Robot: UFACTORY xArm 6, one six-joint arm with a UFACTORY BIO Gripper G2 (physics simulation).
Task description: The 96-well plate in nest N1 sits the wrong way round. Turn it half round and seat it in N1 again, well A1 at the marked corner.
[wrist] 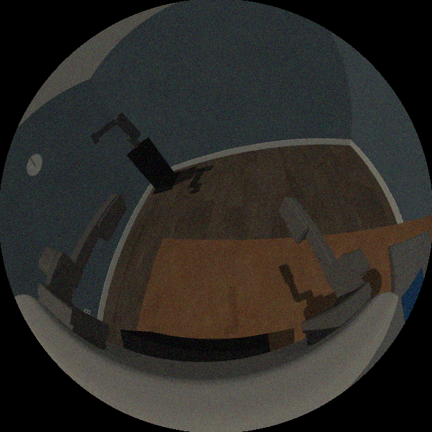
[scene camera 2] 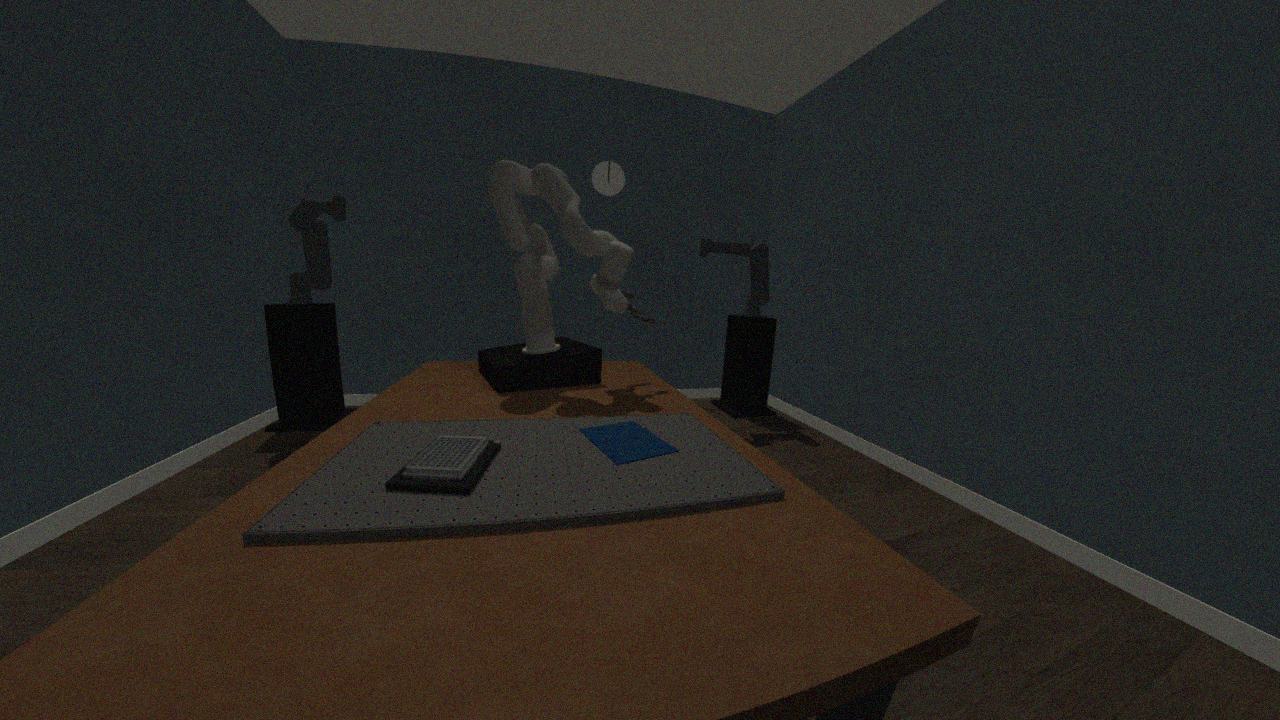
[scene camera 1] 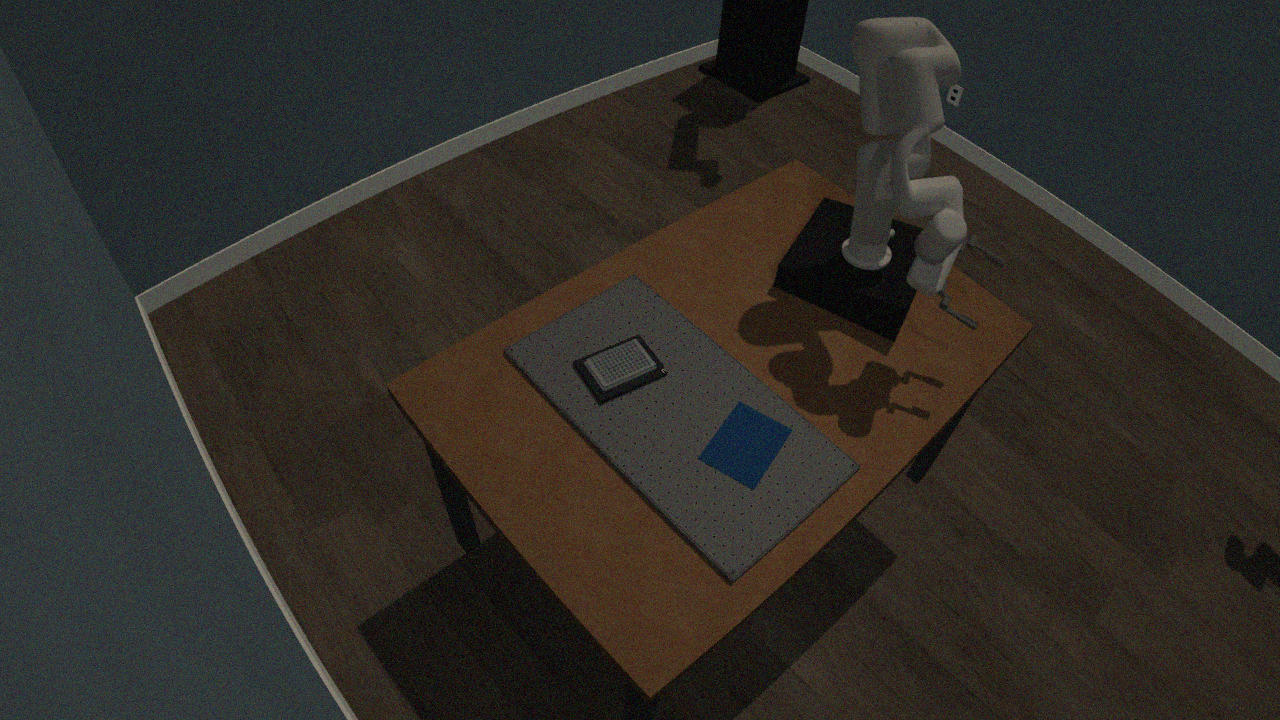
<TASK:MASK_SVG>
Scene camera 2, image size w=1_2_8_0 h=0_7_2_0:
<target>pale 96-well plate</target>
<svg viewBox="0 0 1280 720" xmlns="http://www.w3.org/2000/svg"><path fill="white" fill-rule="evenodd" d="M489 441L487 441L487 437L440 435L405 466L405 472L402 475L403 477L418 479L462 480L488 446Z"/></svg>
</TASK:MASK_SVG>
